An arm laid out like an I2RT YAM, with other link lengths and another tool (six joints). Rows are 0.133 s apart.
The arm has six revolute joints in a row. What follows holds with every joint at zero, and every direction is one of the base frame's.
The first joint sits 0.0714 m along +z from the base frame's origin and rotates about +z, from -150 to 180 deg.
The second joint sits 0.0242 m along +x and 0.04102 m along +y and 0.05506 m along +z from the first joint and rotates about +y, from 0 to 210 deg.
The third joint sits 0.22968 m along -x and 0.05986 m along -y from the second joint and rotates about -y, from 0 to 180 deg.
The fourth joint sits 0.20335 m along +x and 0.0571 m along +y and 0.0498 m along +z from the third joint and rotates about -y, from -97 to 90 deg.
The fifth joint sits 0.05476 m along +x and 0.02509 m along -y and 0.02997 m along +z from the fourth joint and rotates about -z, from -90 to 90 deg.
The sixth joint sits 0.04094 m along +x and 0.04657 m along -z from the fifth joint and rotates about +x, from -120 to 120 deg.
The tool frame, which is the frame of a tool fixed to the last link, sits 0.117 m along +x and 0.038 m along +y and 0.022 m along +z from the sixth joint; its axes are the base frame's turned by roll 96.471, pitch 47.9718 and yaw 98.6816 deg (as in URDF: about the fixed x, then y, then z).
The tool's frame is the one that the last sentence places.
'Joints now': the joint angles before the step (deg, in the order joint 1, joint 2, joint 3, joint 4, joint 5, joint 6). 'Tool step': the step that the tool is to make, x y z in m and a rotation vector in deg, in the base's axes. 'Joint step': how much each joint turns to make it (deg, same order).
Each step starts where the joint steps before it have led.
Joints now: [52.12 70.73 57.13 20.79 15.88 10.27]
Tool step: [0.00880 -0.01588 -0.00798 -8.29 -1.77 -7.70]
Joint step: [-0.08 -2.05 0.84 -5.81 6.94 -7.64]
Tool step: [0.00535 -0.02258 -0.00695 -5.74 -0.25 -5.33]
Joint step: [-1.63 -3.41 -0.49 -5.43 3.50 -4.37]
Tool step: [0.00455 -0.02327 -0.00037 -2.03 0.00 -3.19]
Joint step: [-3.26 -3.46 -0.69 -3.64 -0.10 -1.49]
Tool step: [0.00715 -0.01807 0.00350 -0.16 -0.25 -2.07]
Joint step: [-4.01 -1.84 -0.02 -1.64 -1.95 -0.28]
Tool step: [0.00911 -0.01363 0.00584 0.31 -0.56 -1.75]
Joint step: [-3.87 -0.38 0.78 -0.50 -2.12 -0.09]
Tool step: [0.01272 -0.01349 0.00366 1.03 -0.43 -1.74]
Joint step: [-4.50 0.50 0.35 0.86 -2.74 0.71]
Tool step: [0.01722 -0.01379 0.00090 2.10 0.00 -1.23]
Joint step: [-5.44 1.61 0.07 2.04 -4.12 2.07]
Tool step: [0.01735 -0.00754 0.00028 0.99 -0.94 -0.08]
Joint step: [-4.43 2.79 0.16 3.75 -4.32 0.74]
